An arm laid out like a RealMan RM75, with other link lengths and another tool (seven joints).
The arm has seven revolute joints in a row. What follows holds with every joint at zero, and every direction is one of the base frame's.
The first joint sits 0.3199 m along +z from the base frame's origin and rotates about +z.
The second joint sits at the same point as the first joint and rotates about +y.
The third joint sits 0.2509 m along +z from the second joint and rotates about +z.
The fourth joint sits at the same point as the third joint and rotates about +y.
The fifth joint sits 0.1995 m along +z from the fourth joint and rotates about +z.
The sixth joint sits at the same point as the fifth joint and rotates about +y.
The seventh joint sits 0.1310 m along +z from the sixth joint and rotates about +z.
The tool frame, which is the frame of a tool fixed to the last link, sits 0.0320 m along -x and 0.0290 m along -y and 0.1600 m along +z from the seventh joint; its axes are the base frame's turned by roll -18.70, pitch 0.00 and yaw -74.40 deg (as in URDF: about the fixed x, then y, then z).
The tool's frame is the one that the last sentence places.
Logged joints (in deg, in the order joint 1, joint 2, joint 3, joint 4, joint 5, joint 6, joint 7), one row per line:
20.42, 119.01, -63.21, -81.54, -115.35, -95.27, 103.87
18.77, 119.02, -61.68, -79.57, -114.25, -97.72, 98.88
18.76, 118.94, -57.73, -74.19, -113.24, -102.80, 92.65
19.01, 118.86, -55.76, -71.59, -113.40, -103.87, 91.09
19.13, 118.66, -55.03, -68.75, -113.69, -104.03, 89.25
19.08, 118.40, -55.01, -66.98, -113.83, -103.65, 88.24
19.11, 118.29, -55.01, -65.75, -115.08, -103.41, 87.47
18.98, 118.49, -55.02, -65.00, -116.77, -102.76, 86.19
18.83, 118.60, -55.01, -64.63, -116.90, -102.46, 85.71
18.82, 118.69, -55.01, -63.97, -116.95, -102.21, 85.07
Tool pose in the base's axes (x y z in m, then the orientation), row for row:
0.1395, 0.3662, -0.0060, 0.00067, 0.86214, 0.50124, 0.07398
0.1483, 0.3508, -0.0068, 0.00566, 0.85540, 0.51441, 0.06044
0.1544, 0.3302, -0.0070, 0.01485, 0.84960, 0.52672, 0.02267
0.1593, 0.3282, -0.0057, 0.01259, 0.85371, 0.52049, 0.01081
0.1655, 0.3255, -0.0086, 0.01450, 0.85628, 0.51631, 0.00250
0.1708, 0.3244, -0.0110, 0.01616, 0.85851, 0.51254, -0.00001
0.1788, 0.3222, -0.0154, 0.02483, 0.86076, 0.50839, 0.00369
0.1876, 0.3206, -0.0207, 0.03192, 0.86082, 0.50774, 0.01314
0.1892, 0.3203, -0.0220, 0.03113, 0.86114, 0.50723, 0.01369
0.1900, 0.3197, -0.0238, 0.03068, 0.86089, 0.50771, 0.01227
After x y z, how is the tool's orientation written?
As a quaternion, w x y z.
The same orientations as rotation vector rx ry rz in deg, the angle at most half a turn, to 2 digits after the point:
155.12, 90.18, 13.31
153.42, 92.26, 10.84
151.50, 93.92, 4.04
152.45, 92.94, 1.93
152.72, 92.09, 0.45
152.96, 91.32, 0.00
152.53, 90.09, 0.65
151.88, 89.58, 2.32
152.01, 89.54, 2.42
152.01, 89.65, 2.17

